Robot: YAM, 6 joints.
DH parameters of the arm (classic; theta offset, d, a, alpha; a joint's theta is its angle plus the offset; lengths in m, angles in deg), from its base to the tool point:
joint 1: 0 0.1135 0.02 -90
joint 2: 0 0 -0.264 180
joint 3: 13.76 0 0.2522 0
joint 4: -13.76 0 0.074 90
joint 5: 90 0 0 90
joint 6: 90 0.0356 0 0
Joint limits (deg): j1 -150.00..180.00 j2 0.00..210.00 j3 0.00..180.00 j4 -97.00..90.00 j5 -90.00..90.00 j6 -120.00..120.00
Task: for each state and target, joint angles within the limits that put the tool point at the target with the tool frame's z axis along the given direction. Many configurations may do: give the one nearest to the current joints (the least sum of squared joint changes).
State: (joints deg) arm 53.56 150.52 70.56 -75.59 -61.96 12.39
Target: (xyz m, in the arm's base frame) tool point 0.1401 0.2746 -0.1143 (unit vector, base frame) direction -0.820 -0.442 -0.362
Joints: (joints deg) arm 59.75 172.05 97.22 -80.68 -29.08 12.39
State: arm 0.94 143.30 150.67 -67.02 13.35 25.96
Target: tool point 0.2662 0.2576 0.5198 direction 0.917 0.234 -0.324
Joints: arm 46.86 112.88 152.51 -61.73 30.60 25.96
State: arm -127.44 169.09 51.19 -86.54 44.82 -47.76
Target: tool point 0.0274 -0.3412 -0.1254 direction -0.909 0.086 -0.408
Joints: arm -80.15 165.58 88.00 -42.90 61.74 -47.76
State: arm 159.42 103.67 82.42 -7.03 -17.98 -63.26
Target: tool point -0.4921 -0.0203 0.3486 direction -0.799 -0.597 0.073
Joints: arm 179.88 116.54 100.42 21.35 -36.77 -63.26
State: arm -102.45 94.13 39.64 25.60 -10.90 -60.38
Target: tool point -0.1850 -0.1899 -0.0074 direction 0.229 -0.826 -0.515
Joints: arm -140.28 127.61 30.29 41.65 -51.41 -60.38
